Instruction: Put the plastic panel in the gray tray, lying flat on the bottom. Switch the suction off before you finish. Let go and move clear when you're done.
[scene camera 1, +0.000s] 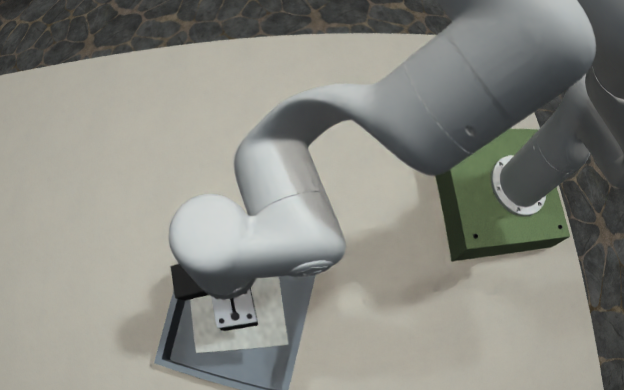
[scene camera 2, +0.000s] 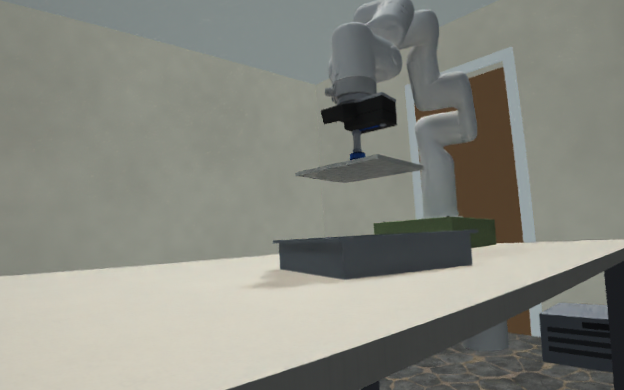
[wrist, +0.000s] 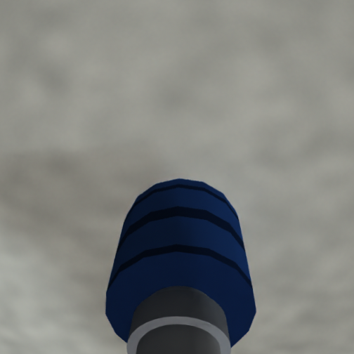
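Pixels of known places: end effector, tool point: (scene camera 2: 358, 175); arm's base, origin of the base link: (scene camera 1: 518, 186) (scene camera 2: 440, 221).
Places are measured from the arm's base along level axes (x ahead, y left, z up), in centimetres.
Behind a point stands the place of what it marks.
The plastic panel (scene camera 1: 270, 327) @[x 50.2, y 15.1, z 8.4 cm] (scene camera 2: 345, 173) @[x 55.3, y 7.1, z 8.0 cm] (wrist: 175, 90) is a thin, square, mottled grey-white sheet. My suction gripper (scene camera 2: 357, 156) (wrist: 180, 225) has a blue cup against the panel's upper face and holds it in the air, roughly level. The gray tray (scene camera 1: 301, 310) @[x 45.1, y 12.1, z -2.5 cm] (scene camera 2: 405, 255) @[x 61.8, y 20.4, z -5.2 cm] stands on the table below, with a clear gap between its rim and the panel in scene camera 2. In scene camera 1 the panel appears over the tray's inside, turned somewhat relative to the tray's sides. The arm hides the tray's far part and the cup there.
The green base block (scene camera 1: 460, 200) @[x 13.8, y 0.4, z 0.6 cm] (scene camera 2: 435, 226) @[x 15.1, y 4.7, z -1.5 cm] with the arm's foot stands on the table (scene camera 1: 100, 165) @[x 80.9, y -25.1, z -7.5 cm] (scene camera 2: 175, 320) @[x 93.9, y 19.2, z -7.5 cm], right of the tray in scene camera 1. A black box-shaped part (scene camera 1: 187, 285) (scene camera 2: 372, 112) is mounted at the wrist, above the panel.
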